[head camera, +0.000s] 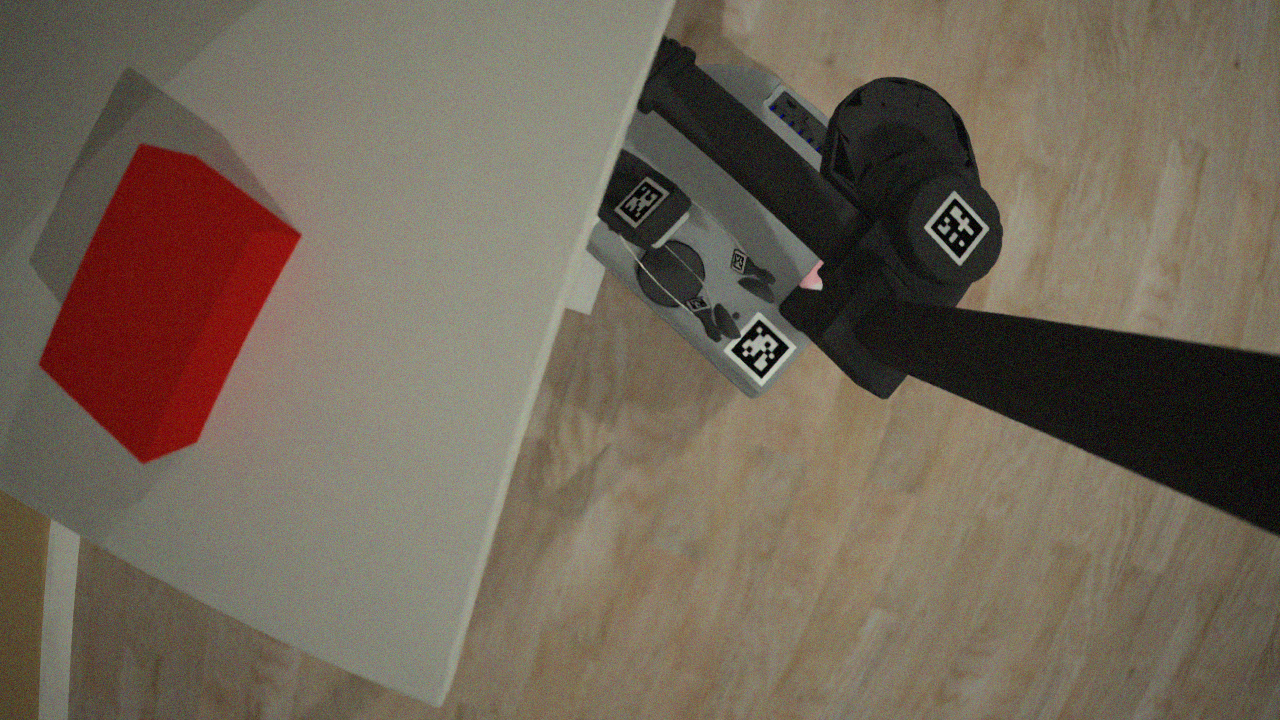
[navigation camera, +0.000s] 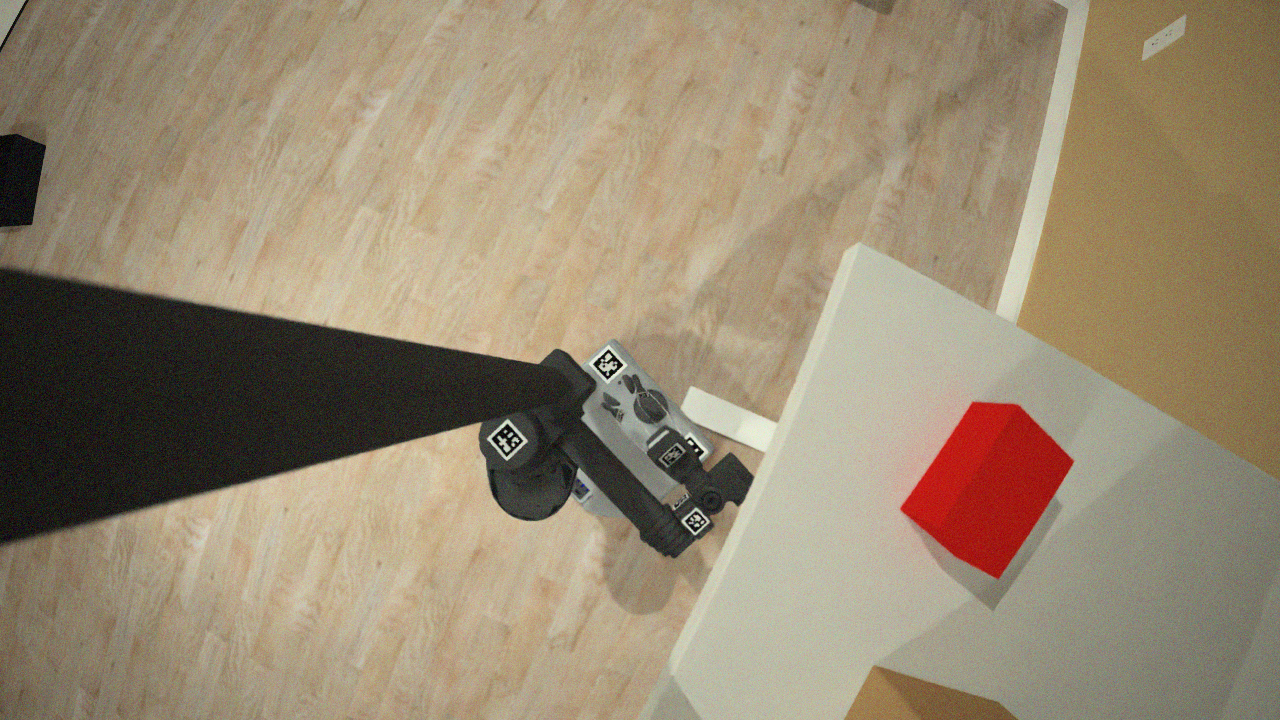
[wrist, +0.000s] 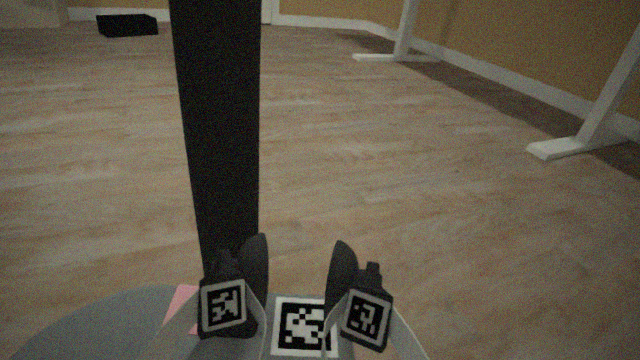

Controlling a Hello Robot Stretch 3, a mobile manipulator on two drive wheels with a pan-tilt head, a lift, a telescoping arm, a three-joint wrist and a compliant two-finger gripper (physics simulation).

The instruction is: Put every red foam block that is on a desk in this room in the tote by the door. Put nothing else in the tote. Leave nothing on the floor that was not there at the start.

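Places are measured from the robot's base along level axes (x ahead, y left, z up), in centimetres.
Where they show: gripper, fingertip midpoint: (head camera: 753, 318) (navigation camera: 614, 384); robot's base, origin of the base link: (head camera: 670, 271) (navigation camera: 647, 404).
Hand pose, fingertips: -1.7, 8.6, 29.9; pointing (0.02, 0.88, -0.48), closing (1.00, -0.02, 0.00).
Note:
Each offset is from my fingertips to the top centre of the thing, as dx, dy, dz. "spot": to the spot under its first point. Level surfaces: height alone.
A red foam block @(+15.3, -22.8, +69.6) (head camera: 152, 295) (navigation camera: 989, 488) lies on the pale desk @(dz +65.1) (head camera: 384, 295) (navigation camera: 796, 573), in from the edge nearest my base. My gripper (head camera: 741, 304) (navigation camera: 619, 394) (wrist: 298, 262) is open, its fingers apart with nothing between them. It is folded in over my grey base, beside the desk edge and lower than the desk top, well away from the block. The desk top hides part of my base and wrist in the head view. A tote by the door cannot be made out for certain in these views.
A brown box @(spot: +3.2, -30.7, +68.1) (navigation camera: 930, 698) stands on the desk at the bottom of the navigation view. A black box (navigation camera: 19, 179) (wrist: 127, 26) is on the floor. White desk feet @(spot: +13.9, -25.1, -27.4) (navigation camera: 729, 419) (wrist: 557, 146) rest on the floor. My black mast (wrist: 220, 110) rises beside the gripper. A tan wall (navigation camera: 1163, 223) is behind the desk.

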